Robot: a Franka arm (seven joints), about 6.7 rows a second.
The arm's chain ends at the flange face. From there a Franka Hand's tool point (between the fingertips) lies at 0.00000 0.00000 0.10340 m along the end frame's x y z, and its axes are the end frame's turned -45 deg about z.
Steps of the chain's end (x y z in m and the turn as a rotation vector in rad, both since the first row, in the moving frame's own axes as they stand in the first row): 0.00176, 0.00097, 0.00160, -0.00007, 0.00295, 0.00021; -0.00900, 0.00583, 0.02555, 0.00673, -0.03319, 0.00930; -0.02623, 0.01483, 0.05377, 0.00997, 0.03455, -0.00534; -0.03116, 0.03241, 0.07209, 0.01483, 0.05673, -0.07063; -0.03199, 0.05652, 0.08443, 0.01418, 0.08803, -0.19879; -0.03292, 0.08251, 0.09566, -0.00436, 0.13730, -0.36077; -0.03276, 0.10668, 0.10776, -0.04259, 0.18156, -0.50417; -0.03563, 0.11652, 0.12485, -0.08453, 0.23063, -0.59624
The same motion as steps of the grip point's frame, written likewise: 0.00077, 0.00215, 0.00160, -0.00214, 0.00204, 0.00021; -0.01241, -0.00517, 0.02549, 0.02823, -0.01871, 0.00930; -0.02577, -0.00627, 0.05370, -0.01738, 0.03148, -0.00534; -0.03962, 0.00376, 0.07191, -0.02963, 0.05060, -0.07063; -0.05464, 0.02196, 0.08402, -0.05222, 0.07227, -0.19879; -0.07030, 0.04344, 0.09470, -0.10017, 0.09400, -0.36077; -0.08489, 0.06538, 0.10600, -0.15850, 0.09827, -0.50417; -0.09099, 0.07560, 0.12184, -0.22285, 0.10331, -0.59624
